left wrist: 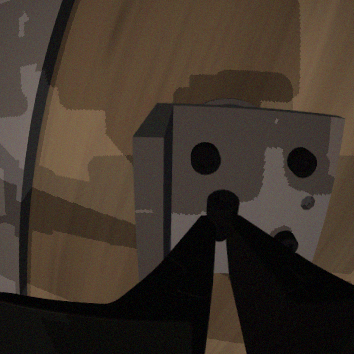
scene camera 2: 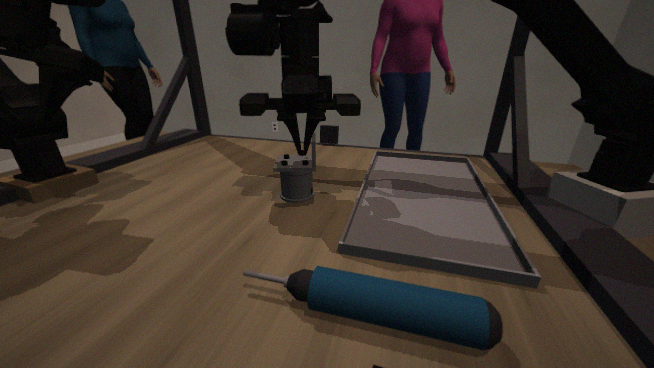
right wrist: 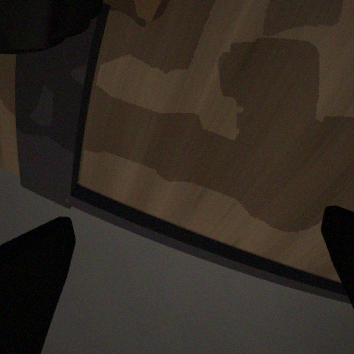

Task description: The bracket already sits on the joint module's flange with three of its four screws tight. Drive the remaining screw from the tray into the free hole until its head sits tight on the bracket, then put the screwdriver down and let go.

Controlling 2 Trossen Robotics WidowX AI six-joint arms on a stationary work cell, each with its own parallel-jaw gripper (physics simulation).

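Seen in the pictures: left gripper, fingertip midpoint: (left wrist: 218, 226) (scene camera 2: 302, 154); right gripper, fingertip midpoint: (scene camera 2: 4, 113) (right wrist: 200, 226); left arm's base, origin of the base link: (scene camera 2: 615, 181); right arm's base, origin of the base link: (scene camera 2: 46, 174).
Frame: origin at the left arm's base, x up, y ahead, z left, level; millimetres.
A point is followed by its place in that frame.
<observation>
The grey bracket (scene camera 2: 295, 161) @[x 4, y 457, z -164 mm] (left wrist: 245, 135) @[x 4, y 456, z -140 mm] sits on the joint module (scene camera 2: 296, 185) @[x -30, y 459, z -137 mm]. Three black screw heads show on it; in the left wrist view they are the upper-left screw (left wrist: 205, 158) @[x 7, y 442, z -146 mm], the upper-right screw (left wrist: 302, 162) @[x 7, y 477, z -151 mm] and the lower-right screw (left wrist: 286, 242) @[x 10, y 471, z -182 mm]. My left gripper (scene camera 2: 302, 153) @[x 14, y 444, z -169 mm] (left wrist: 218, 226) @[x 14, y 444, z -169 mm] is shut on a black screw (left wrist: 223, 202) @[x 19, y 446, z -156 mm], pointing down at the bracket. The free hole is hidden, and I cannot tell whether the held screw touches the bracket. The blue screwdriver (scene camera 2: 400, 307) @[x -28, y 393, z 140 mm] lies on the table. My right gripper (right wrist: 200, 226) @[x 93, y 847, z -167 mm] is open and empty, away from the bracket.
The shallow grey tray (scene camera 2: 440, 265) @[x -54, y 309, z 70 mm] (left wrist: 15, 95) @[x -58, y 334, z -113 mm] lies right of the joint module in the scene view, behind the screwdriver. Dark frame beams border the wooden table (scene camera 2: 200, 240) @[x -62, y 599, z -45 mm]. Two people stand behind the cell, one in pink (scene camera 2: 410, 40), one in teal (scene camera 2: 107, 35).
</observation>
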